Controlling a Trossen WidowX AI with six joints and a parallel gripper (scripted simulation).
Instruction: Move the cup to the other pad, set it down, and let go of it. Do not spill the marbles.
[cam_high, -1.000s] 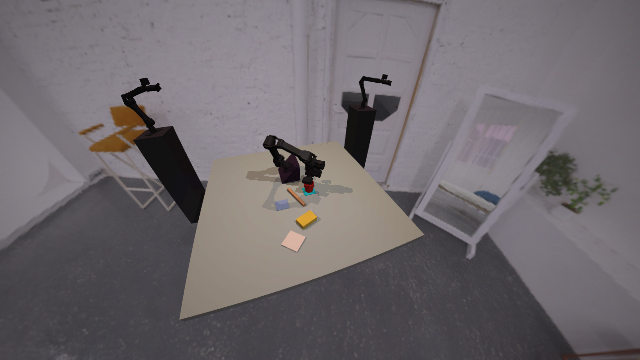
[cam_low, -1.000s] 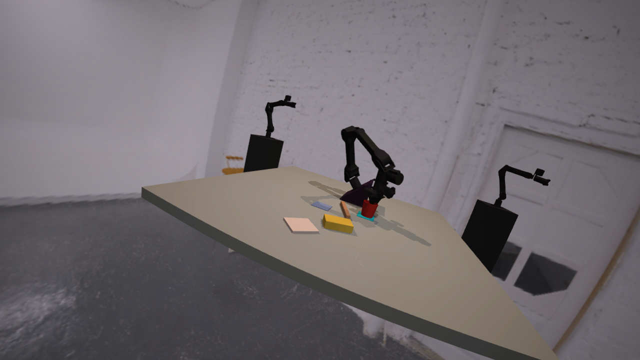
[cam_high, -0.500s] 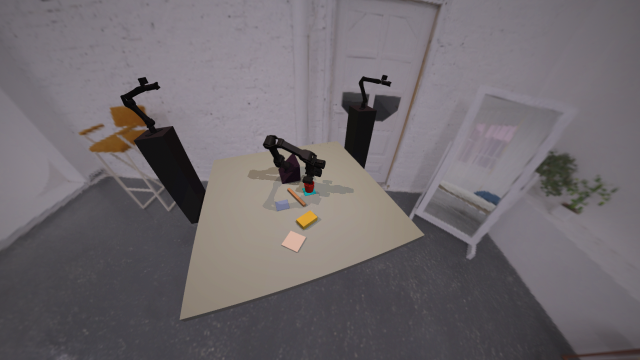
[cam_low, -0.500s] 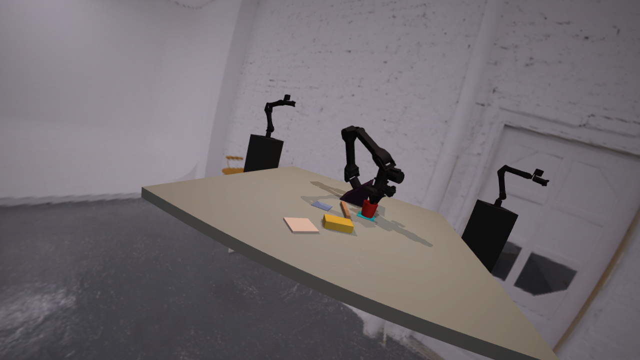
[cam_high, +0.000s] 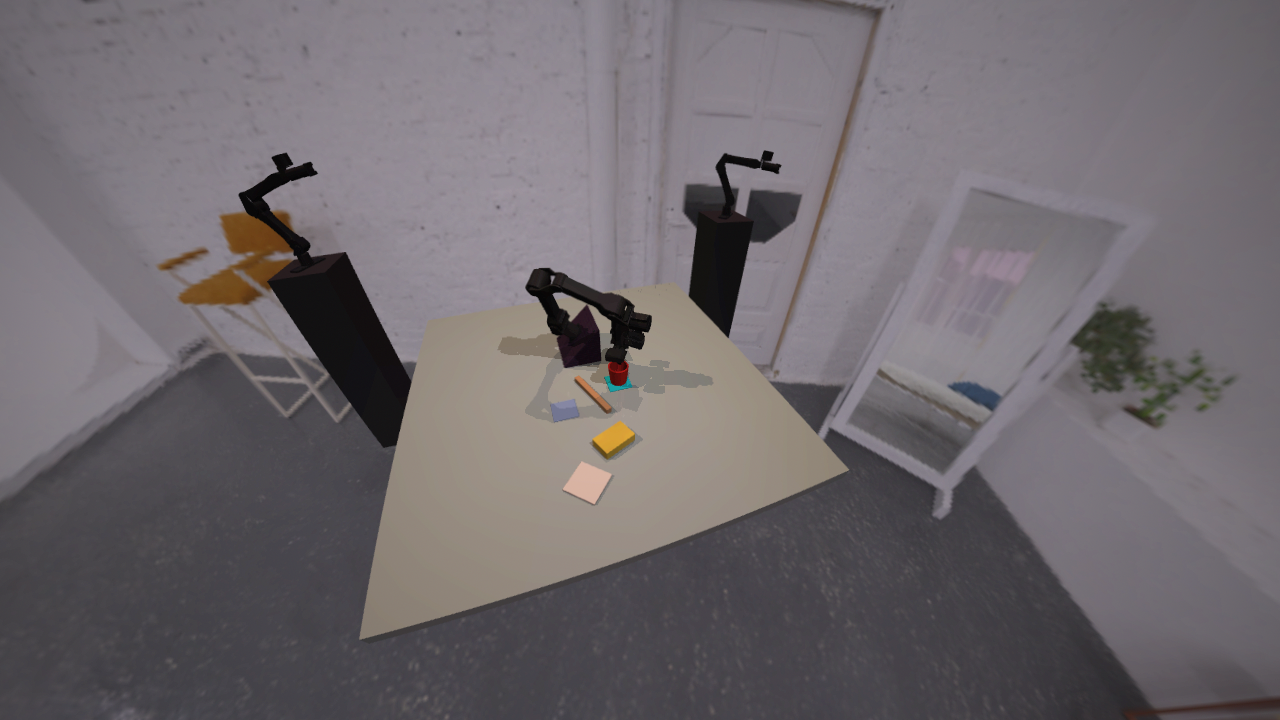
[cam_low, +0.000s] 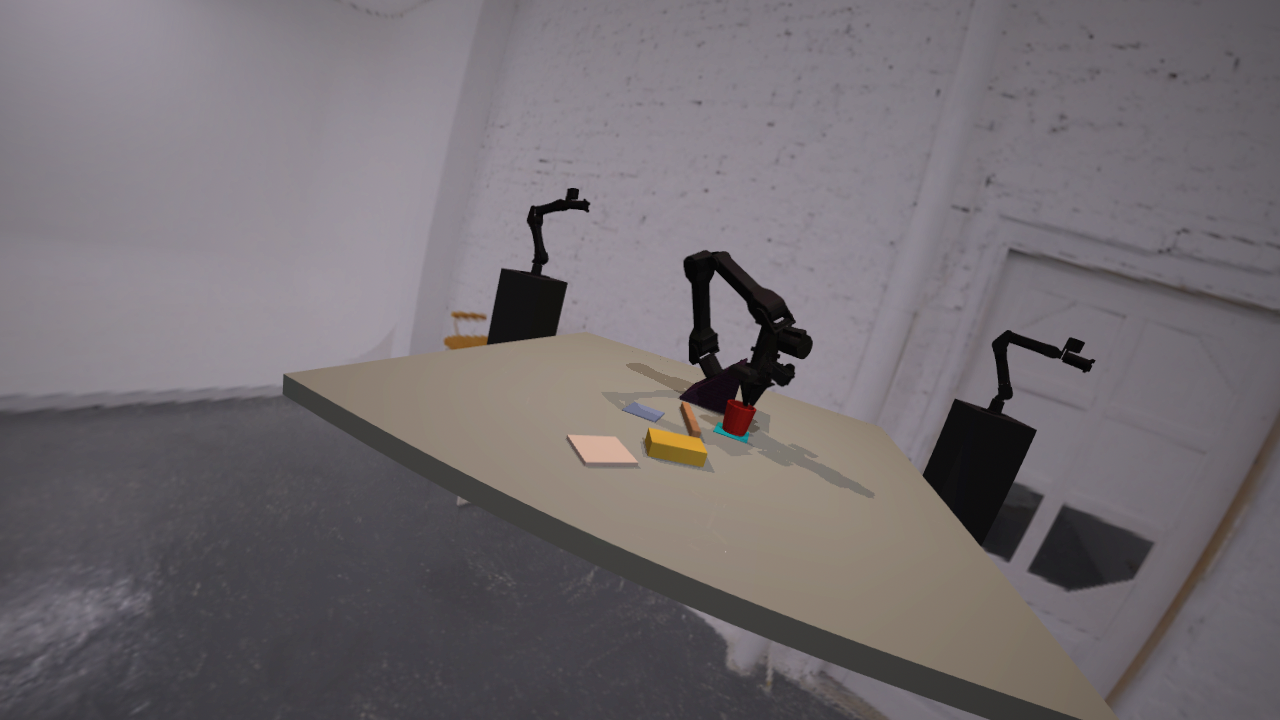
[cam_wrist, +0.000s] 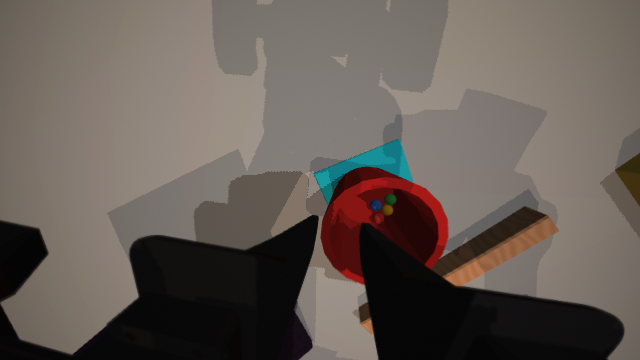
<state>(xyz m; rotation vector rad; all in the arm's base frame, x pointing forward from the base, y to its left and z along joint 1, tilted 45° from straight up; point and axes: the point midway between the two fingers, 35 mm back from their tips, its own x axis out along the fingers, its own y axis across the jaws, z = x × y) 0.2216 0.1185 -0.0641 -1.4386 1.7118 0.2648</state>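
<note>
Right now my gripper tip is 2 cm short of the red cup, 2 cm to the left of it and 3 cm above it. Round my gripper tip: orange wooden bar 7 cm ahead, 12 cm to the right, 7 cm below; then teal pad 3 cm ahead, 2 cm to the right, 8 cm below; then lavender block 11 cm ahead, 23 cm to the right, 8 cm below.
</note>
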